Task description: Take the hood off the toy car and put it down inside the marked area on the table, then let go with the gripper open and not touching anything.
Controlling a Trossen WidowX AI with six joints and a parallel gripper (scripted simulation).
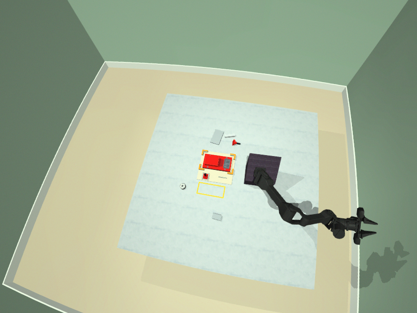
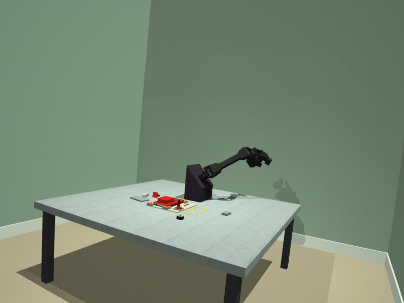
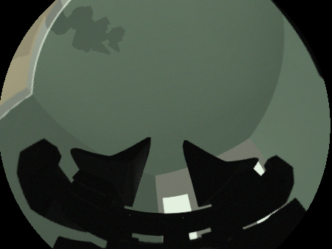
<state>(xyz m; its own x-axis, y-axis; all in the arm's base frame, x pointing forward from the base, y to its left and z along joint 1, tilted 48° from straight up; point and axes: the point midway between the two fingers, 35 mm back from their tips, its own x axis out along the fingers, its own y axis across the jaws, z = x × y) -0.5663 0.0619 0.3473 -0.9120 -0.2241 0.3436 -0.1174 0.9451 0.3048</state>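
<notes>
Now: gripper tip 920 mm short of the hood, 390 mm to the left of it and 320 mm above it.
</notes>
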